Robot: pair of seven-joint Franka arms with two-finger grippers.
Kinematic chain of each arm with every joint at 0, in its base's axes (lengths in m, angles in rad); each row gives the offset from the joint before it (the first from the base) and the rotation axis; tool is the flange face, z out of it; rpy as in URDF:
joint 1: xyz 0 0 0.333 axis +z
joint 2: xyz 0 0 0 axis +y
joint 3: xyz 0 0 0.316 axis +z
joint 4: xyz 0.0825 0 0 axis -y
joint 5: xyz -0.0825 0 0.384 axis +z
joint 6: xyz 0 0 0 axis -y
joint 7: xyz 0.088 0 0 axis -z
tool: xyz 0 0 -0.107 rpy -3.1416 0 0
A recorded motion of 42 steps. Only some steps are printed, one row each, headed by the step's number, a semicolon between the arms.
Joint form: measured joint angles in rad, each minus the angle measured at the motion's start. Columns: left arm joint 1, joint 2, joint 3, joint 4, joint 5, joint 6, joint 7; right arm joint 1, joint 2, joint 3, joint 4, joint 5, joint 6, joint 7.
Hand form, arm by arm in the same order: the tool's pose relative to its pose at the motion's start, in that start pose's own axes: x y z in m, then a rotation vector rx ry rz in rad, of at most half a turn. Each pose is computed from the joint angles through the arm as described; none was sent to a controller.
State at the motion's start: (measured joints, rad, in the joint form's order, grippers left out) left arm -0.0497 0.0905 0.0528 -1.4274 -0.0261 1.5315 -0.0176; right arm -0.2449 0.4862 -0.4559 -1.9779 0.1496 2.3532 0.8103
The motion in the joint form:
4: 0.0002 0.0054 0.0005 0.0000 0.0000 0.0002 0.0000; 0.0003 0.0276 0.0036 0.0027 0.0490 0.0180 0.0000
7: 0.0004 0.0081 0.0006 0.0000 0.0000 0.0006 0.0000; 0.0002 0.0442 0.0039 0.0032 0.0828 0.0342 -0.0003
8: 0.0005 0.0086 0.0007 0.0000 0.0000 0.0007 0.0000; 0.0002 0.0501 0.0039 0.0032 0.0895 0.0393 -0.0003
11: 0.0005 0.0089 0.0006 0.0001 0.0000 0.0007 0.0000; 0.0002 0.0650 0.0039 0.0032 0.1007 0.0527 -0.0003
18: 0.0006 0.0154 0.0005 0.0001 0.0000 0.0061 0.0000; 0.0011 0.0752 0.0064 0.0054 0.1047 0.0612 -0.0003
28: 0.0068 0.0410 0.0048 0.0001 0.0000 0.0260 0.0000; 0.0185 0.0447 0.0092 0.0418 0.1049 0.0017 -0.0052
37: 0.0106 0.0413 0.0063 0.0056 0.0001 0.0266 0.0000; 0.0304 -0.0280 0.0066 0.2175 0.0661 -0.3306 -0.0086
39: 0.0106 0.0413 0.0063 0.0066 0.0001 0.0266 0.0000; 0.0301 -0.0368 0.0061 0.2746 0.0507 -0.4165 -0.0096
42: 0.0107 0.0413 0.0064 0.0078 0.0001 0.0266 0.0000; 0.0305 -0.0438 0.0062 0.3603 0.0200 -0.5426 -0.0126
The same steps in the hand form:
4: 0.0016 -0.0003 0.0031 0.0004 -0.0052 -0.0008; -0.0018 -0.0029 0.0128 0.0125 -0.0182 0.0293
7: 0.0025 -0.0005 0.0047 0.0006 -0.0075 -0.0012; -0.0016 -0.0038 0.0205 0.0244 -0.0270 0.0526
8: 0.0026 -0.0006 0.0049 0.0007 -0.0078 -0.0014; -0.0015 -0.0039 0.0233 0.0254 -0.0278 0.0573
11: 0.0027 -0.0005 0.0051 0.0007 -0.0080 -0.0013; -0.0013 -0.0040 0.0305 0.0256 -0.0267 0.0650
18: 0.0052 -0.0005 0.0084 0.0010 -0.0091 -0.0014; -0.0024 -0.0059 0.0347 0.0256 -0.0244 0.0642
28: 0.0146 -0.0063 0.0217 0.0031 -0.0145 -0.0124; -0.0099 -0.0216 0.0070 0.0442 -0.0398 0.0342
37: 0.0149 -0.0093 0.0192 0.0034 -0.0086 -0.0175; -0.0158 -0.0437 -0.0844 -0.0040 -0.1281 -0.0390
39: 0.0149 -0.0093 0.0187 0.0034 -0.0076 -0.0175; -0.0157 -0.0473 -0.1087 -0.0227 -0.1396 -0.0579
42: 0.0150 -0.0094 0.0182 0.0034 -0.0064 -0.0176; -0.0169 -0.0506 -0.1425 -0.0614 -0.1484 -0.0888

